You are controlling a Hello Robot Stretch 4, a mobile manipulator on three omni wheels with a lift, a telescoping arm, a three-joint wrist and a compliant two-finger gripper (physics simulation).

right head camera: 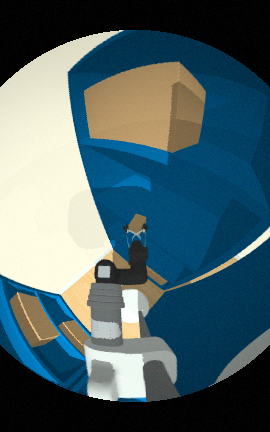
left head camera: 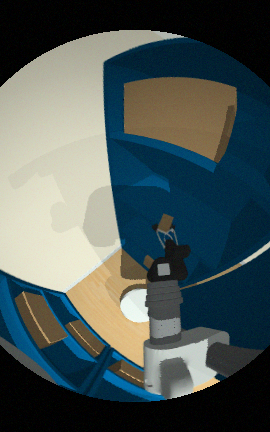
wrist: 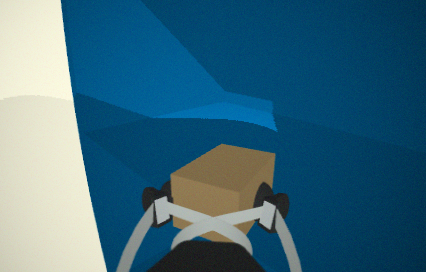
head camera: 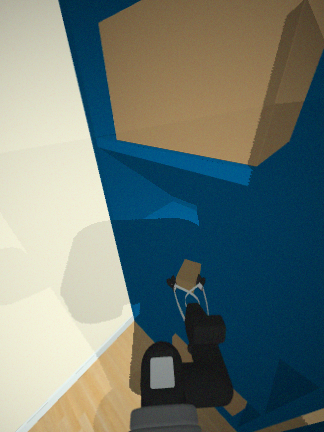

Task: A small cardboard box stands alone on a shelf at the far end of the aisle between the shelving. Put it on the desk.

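Places are measured from the robot's base along level axes (x ahead, y left, z up), in centimetres.
Where they show: gripper, between the fingertips: (right head camera: 135,224) (left head camera: 162,224) (wrist: 218,197) (head camera: 185,277); robot's base, origin of its link: (right head camera: 130,304) (left head camera: 138,304).
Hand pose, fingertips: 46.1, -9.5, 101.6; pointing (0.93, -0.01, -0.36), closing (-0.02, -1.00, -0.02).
Things, the pixels of their top centre, and the offset from my fingertips, as dx, dy, dz. Level surfaces: height alone.
- small cardboard box, centre of its top: (wrist: 228,160) (head camera: 189,270) (right head camera: 137,220) (left head camera: 166,220) -0.3, -0.9, +4.2
- large cardboard box, centre of its top: (head camera: 208,11) (right head camera: 141,80) (left head camera: 184,87) +20.2, -4.5, +67.4
- Wooden floor, height of its surface: dz -104.4
The small cardboard box (head camera: 189,272) (left head camera: 165,222) (right head camera: 137,222) (wrist: 215,172) is between the two fingertips of my gripper (head camera: 187,282) (left head camera: 164,229) (right head camera: 136,228) (wrist: 218,197). The gripper is shut on it; in the wrist view both dark finger pads press against its sides and the box sits slightly turned. The arm is drawn in short, and box and gripper are in front of the blue shelving (head camera: 260,240) (wrist: 350,200). The desk does not show in these views.
A large cardboard box (head camera: 185,80) (left head camera: 175,110) (right head camera: 130,107) stands on a higher blue shelf. A cream wall (head camera: 40,175) (left head camera: 60,150) is close at the left. Lower shelving with boxes (left head camera: 40,320) (right head camera: 32,317) stands at lower left. Wooden floor (left head camera: 92,305) shows between.
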